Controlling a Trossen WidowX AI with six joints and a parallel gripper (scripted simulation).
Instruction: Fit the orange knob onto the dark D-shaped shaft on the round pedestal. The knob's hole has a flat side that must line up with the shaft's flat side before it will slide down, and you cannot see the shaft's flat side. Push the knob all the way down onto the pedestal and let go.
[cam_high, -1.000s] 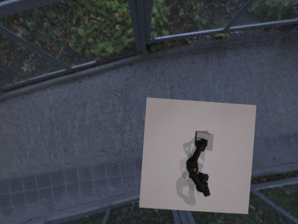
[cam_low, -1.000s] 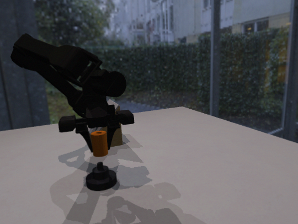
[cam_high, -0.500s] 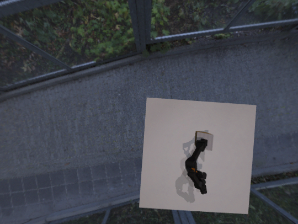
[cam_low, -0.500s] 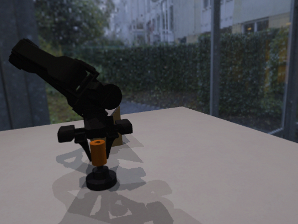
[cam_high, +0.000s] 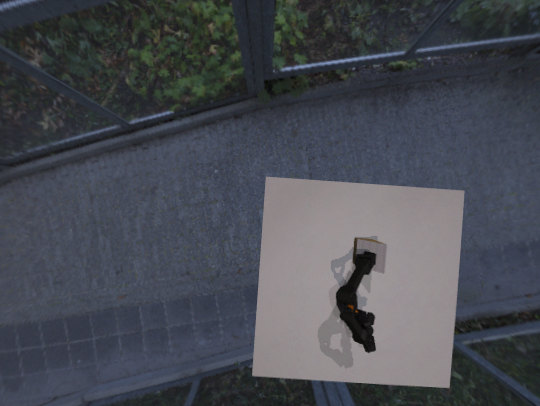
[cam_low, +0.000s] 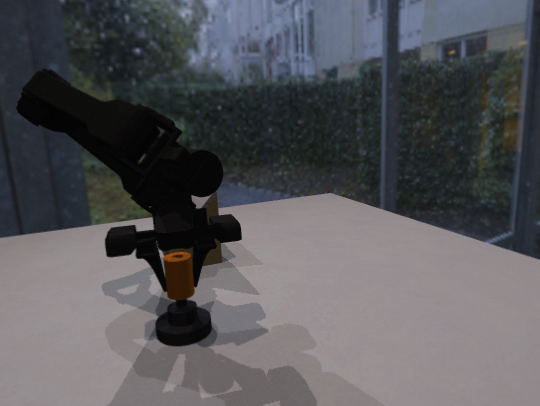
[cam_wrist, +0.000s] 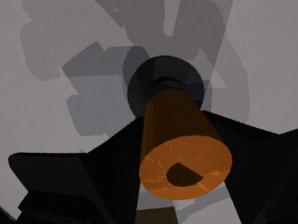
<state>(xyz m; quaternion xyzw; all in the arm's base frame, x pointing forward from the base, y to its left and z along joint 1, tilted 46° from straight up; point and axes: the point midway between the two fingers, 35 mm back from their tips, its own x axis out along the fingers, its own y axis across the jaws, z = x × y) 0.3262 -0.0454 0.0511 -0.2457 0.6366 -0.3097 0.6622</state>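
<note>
Now: gripper tip 20 mm below the orange knob. From my gripper tip the other things lie so: dark round pedestal (40 mm below).
</note>
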